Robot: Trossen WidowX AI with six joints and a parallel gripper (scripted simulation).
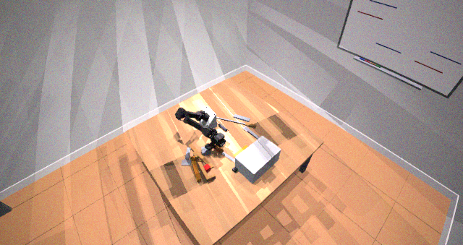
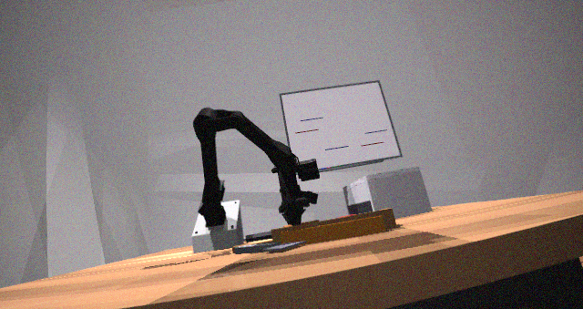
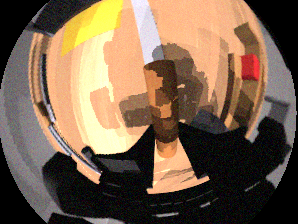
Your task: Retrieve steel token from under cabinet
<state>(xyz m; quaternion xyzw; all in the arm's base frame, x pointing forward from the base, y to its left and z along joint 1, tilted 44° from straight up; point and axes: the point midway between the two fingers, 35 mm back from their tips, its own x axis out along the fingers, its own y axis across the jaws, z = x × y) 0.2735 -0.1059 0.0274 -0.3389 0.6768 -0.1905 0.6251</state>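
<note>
The grey block lies 20 mm behind my gripper tip, 80 mm to the right of it and 10 mm above it. Also, from my gripper tip: orange bar (70 mm ahead, 240 mm to the right, 10 mm above); then thin wooden stick (10 mm behind, 140 mm to the right); then red block (130 mm ahead, 170 mm to the right, 10 mm above).
</note>
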